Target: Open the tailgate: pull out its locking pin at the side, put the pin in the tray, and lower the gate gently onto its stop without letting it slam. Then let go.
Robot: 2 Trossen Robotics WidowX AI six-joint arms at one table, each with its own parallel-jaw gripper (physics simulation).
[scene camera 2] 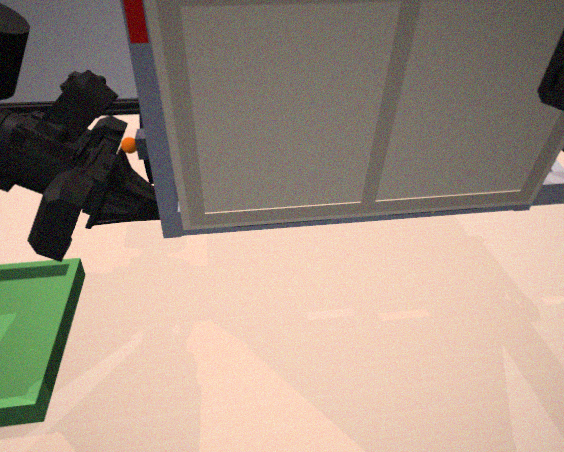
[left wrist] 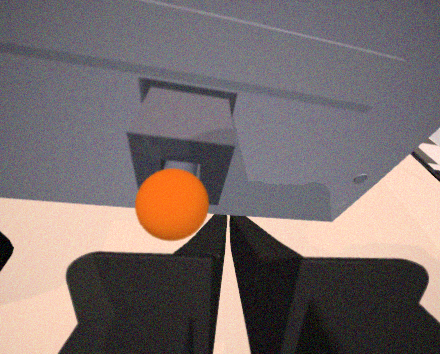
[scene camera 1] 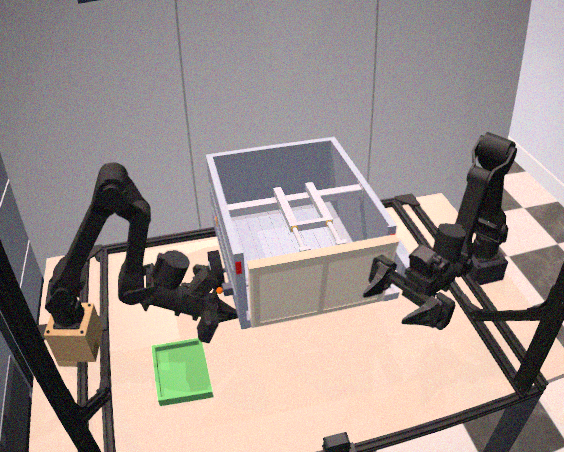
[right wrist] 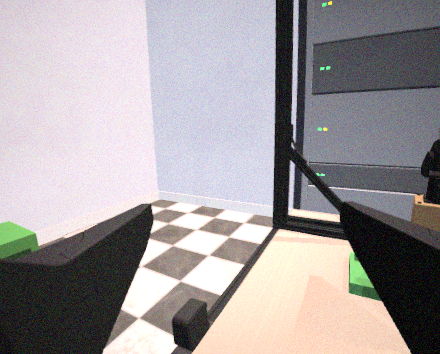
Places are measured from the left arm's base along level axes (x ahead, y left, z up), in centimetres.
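Where they show: left gripper, fingertip midpoint: (left wrist: 227, 216); right gripper, fingertip midpoint: (scene camera 1: 382, 308) (right wrist: 245, 211); left arm's base, origin of the base link: (scene camera 1: 69, 318) (right wrist: 439, 201); right arm's base, origin of the base link: (scene camera 1: 484, 253).
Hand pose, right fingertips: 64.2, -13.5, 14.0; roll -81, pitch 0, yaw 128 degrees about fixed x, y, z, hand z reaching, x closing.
Note:
Each offset is from my right fingertips to the top centre of the thing, as dx, dy, dz. "pt": to the spot under its first point. Level surfaces: height alone.
The beige tailgate (scene camera 1: 290, 295) (scene camera 2: 290, 100) stands upright, closing the grey truck bed {pt -29.1, +31.2, +3.1} (scene camera 1: 220, 200). The locking pin's orange ball head {-30.4, +20.6, -12.4} (scene camera 1: 219, 290) (scene camera 2: 129, 145) (left wrist: 172, 204) sits at the bracket {pt -28.6, +20.9, -12.0} (left wrist: 185, 112) on the bed's side; its shaft shows in the bracket hole. My left gripper (scene camera 1: 235, 315) (scene camera 2: 154, 200) (left wrist: 227, 216) is shut and empty, its fingertips together beside and below the ball in scene camera 2; whether a finger touches it is unclear. The green tray {-39.5, +6.8, -22.7} (scene camera 1: 186, 400) (scene camera 2: 65, 340) (right wrist: 362, 282) holds no pin. My right gripper (scene camera 1: 386, 308) (right wrist: 245, 211) is open and empty in front of the tailgate's right end.
White rails {pt -15.6, +25.3, +3.9} (scene camera 1: 285, 210) lie inside the bed. A black frame (scene camera 1: 105, 350) runs around the table {dz -24.9} (scene camera 1: 325, 380). A small black block {pt -8.8, -15.1, -19.4} (scene camera 1: 336, 441) (right wrist: 190, 322) is at the front frame bar. A green edge (right wrist: 12, 237) shows at the left of the right wrist view.

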